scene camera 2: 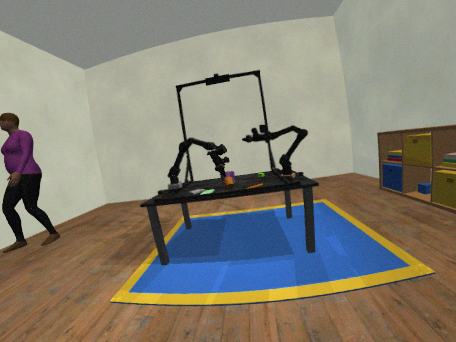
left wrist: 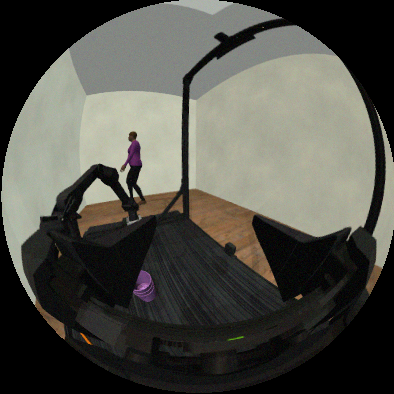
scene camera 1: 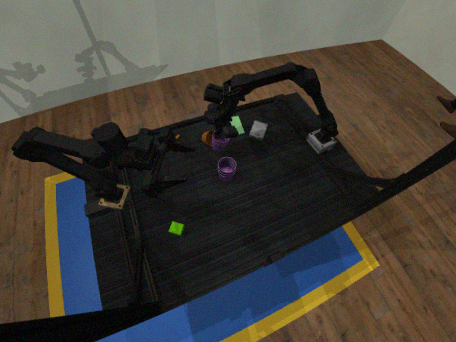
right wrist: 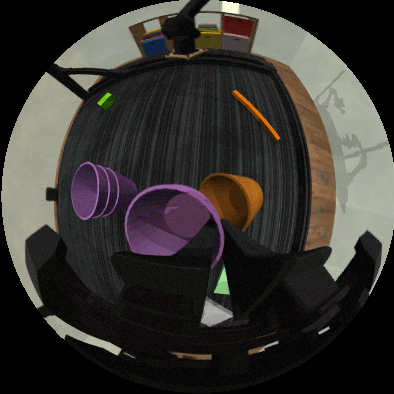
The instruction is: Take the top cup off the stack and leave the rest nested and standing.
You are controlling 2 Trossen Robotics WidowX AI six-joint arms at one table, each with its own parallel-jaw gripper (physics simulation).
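Places are measured from the left arm's base along level axes (x right, y up, z back), in metres.
Where they show: left gripper, fingertip midpoint: point(scene camera 2: 244, 139) point(left wrist: 205, 220) point(scene camera 1: 191, 164); right gripper, fingertip midpoint: point(scene camera 2: 225, 176) point(scene camera 1: 216, 134) point(right wrist: 216, 222); left arm's base, origin of the base link: point(scene camera 2: 287, 174) point(scene camera 1: 114, 195) point(right wrist: 185, 51); right arm's base, origin of the base link: point(scene camera 2: 174, 183) point(left wrist: 133, 218) point(scene camera 1: 322, 137).
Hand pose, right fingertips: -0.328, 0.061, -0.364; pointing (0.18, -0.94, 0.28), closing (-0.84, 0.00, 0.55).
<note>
Things, the pixels of their top centre, and the offset from my right fingertips, as dx, dy, dz.
- single purple cup, middle of its top: point(right wrist: 165, 231) point(scene camera 1: 219, 135) +0.028, +0.031, -0.019
- orange cup, middle of its top: point(right wrist: 245, 197) point(scene camera 1: 209, 131) point(scene camera 2: 228, 176) -0.009, -0.001, +0.033
- light green piece, middle of its top: point(right wrist: 247, 282) point(scene camera 1: 234, 125) -0.143, -0.080, -0.073
- grey block, middle of its top: point(right wrist: 205, 314) point(scene camera 1: 258, 129) -0.133, -0.075, -0.194
- orange stick, middle of its top: point(right wrist: 255, 111) point(scene camera 2: 254, 185) +0.034, -0.080, +0.217
- bright green block, middle of its top: point(right wrist: 103, 98) point(scene camera 1: 176, 227) +0.415, -0.062, +0.083
The stack of nested purple cups point(scene camera 1: 227, 169) point(left wrist: 145, 286) point(right wrist: 102, 191) stands upright on the black table. A single purple cup point(scene camera 1: 220, 142) point(right wrist: 145, 235) is beside the stack, toward the back in scene camera 1. My right gripper point(scene camera 1: 229, 131) point(right wrist: 216, 222) is shut on this cup's rim. The cup is low over the table; whether its base touches the top cannot be told. In scene camera 2 an orange cup partly hides the purple. My left gripper point(scene camera 1: 189, 165) point(left wrist: 205, 220) is open and empty, raised to the left of the stack in scene camera 1.
The orange cup point(scene camera 1: 207, 138) point(scene camera 2: 228, 181) point(right wrist: 235, 195) is close beside the held cup. A light green piece point(scene camera 1: 237, 125) point(right wrist: 222, 282) and a grey block point(scene camera 1: 258, 130) point(right wrist: 215, 314) lie nearby. An orange stick point(scene camera 2: 255, 186) point(right wrist: 256, 115) and a bright green block point(scene camera 1: 176, 228) point(right wrist: 106, 101) lie farther off.
</note>
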